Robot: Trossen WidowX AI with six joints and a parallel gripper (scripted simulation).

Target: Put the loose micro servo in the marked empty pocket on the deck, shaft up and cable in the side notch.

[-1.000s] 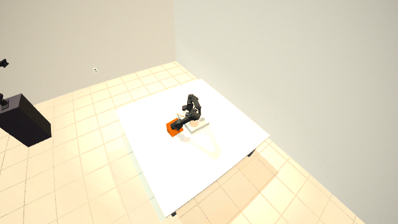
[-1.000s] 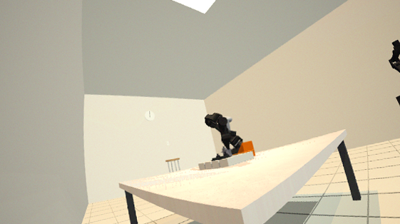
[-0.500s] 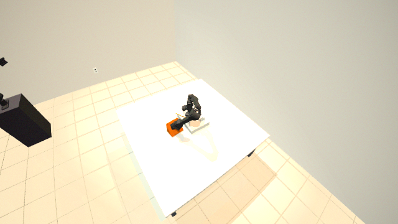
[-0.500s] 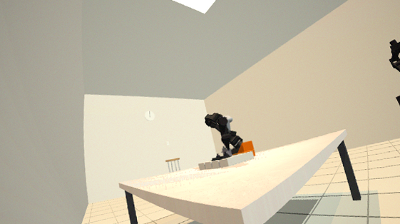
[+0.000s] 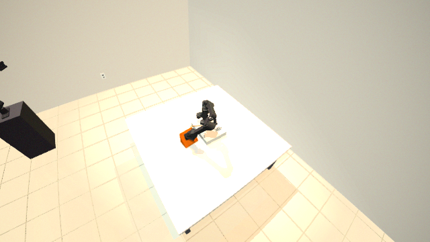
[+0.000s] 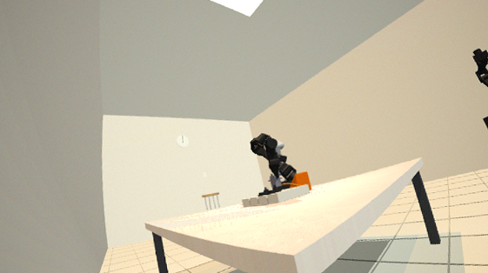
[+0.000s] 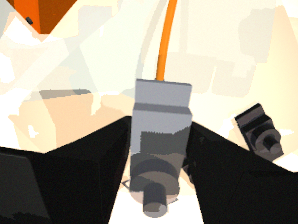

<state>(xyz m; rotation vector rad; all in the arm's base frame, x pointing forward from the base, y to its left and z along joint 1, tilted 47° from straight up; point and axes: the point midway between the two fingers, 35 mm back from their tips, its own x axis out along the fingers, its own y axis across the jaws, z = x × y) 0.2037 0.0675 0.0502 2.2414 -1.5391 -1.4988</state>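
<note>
The white robot deck lies 1 cm to the right of my gripper tip and 10 cm below it.
</note>
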